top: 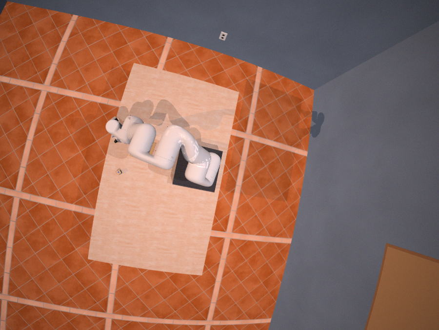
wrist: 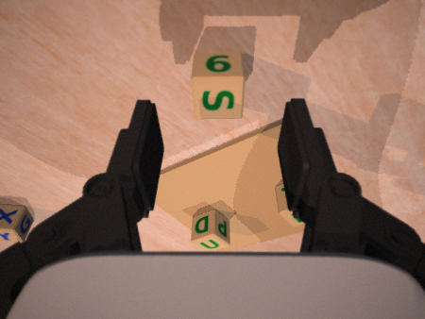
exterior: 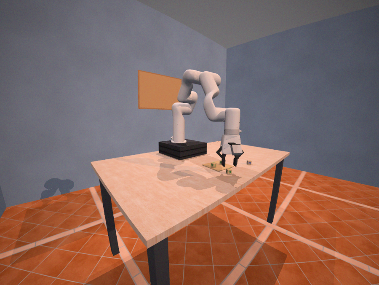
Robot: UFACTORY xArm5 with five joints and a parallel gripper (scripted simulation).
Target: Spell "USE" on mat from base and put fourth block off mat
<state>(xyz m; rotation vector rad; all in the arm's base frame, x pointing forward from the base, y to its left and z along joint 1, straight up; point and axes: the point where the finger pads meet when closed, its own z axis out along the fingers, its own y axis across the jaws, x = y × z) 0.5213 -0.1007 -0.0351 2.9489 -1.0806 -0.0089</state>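
My hand is 5 cm above the S block. From my hand the other things lie so: E block 11 cm behind, 2 cm to the left, 4 cm below; tan mat 11 cm behind, 6 cm to the left, 6 cm below; U block 11 cm behind, 10 cm to the left, 4 cm below.
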